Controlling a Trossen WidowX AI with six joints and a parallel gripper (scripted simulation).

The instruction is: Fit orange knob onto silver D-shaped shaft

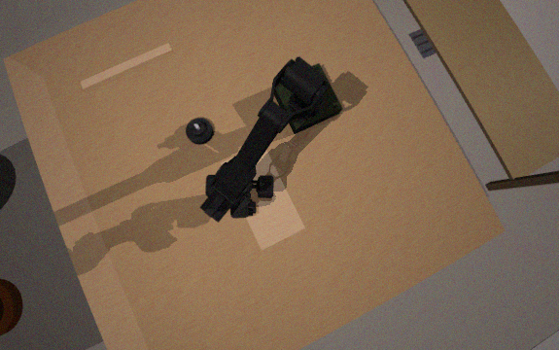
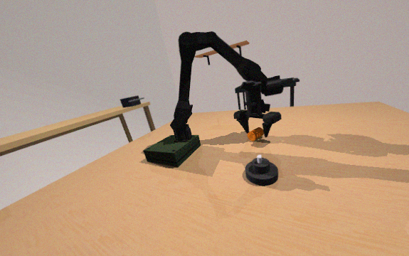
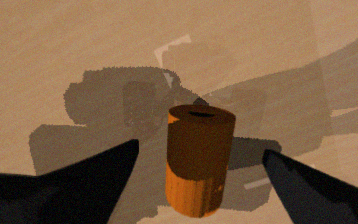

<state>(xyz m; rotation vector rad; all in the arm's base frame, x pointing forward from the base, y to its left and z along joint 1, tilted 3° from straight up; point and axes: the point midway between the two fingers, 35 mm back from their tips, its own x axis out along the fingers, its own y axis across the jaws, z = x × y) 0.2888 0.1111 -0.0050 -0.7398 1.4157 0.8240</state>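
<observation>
My gripper tip is 1 cm past the orange knob and 1 cm to the left of it. From my gripper tip the other things lie so: black round pedestal: 2 cm ahead, 23 cm to the right, 2 cm above.
</observation>
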